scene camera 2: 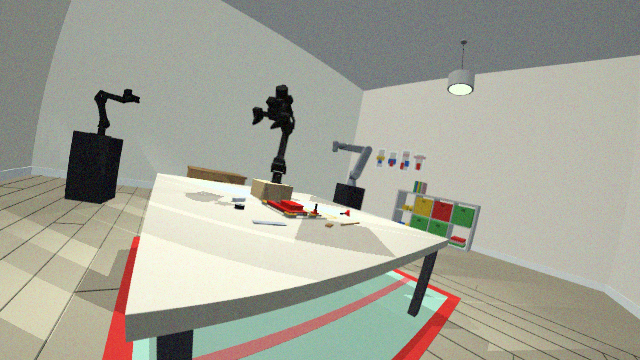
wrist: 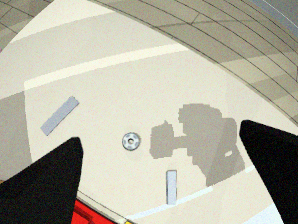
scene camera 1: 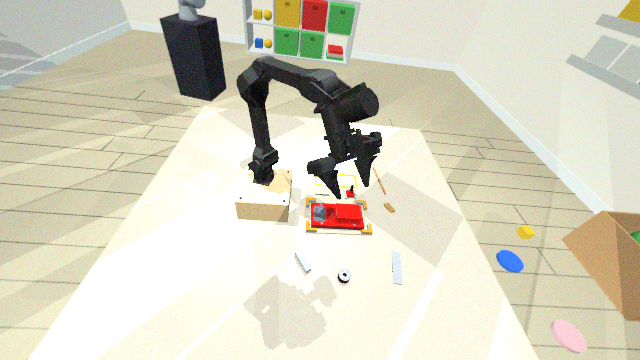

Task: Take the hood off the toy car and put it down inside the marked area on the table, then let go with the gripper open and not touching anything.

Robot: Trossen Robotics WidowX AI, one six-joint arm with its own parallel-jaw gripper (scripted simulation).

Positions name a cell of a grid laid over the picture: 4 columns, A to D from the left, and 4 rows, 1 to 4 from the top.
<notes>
My gripper (scene camera 1: C3) is open and holds nothing.
My gripper shows as well in scene camera 2 (scene camera 2: B2) and in the wrist view (wrist: C3).
</notes>
